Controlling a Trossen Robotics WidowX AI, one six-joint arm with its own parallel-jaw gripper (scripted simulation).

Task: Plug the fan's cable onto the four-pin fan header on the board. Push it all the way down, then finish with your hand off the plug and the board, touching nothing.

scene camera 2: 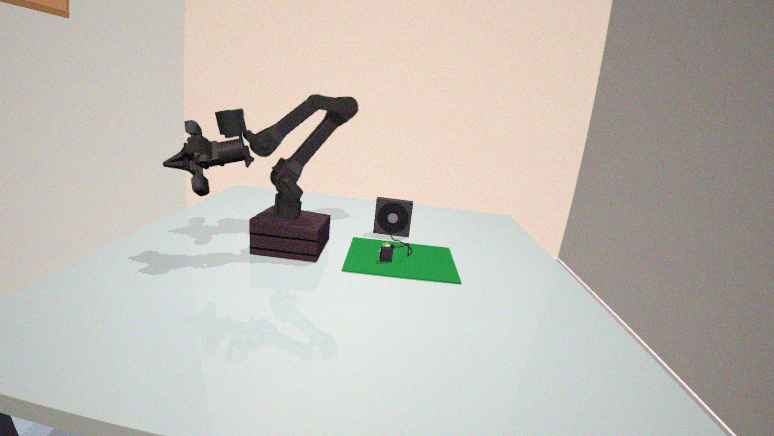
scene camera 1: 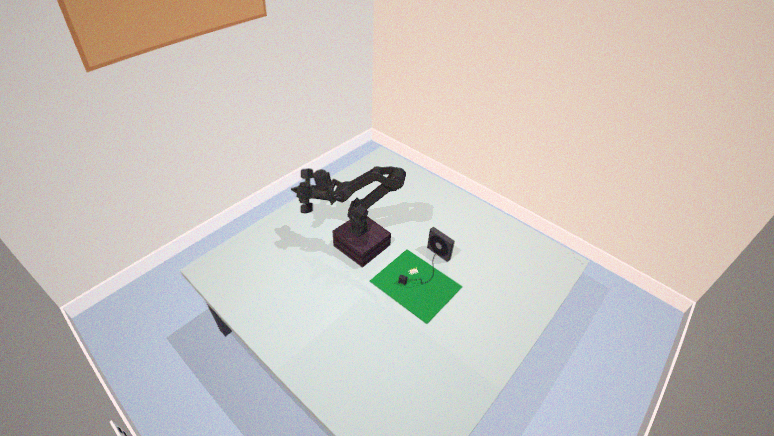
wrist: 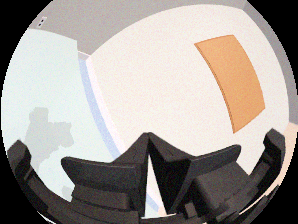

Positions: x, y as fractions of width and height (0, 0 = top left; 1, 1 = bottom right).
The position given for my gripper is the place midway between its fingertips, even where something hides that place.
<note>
My gripper (scene camera 2: 0.21, 0.38) is shut, with nothing in its grasp. I also see a dark square fan (scene camera 2: 0.51, 0.49) and a green board (scene camera 2: 0.55, 0.60).
My gripper also shows in the wrist view (wrist: 0.49, 0.61). The green board shows as well in scene camera 1 (scene camera 1: 0.55, 0.69).
</note>
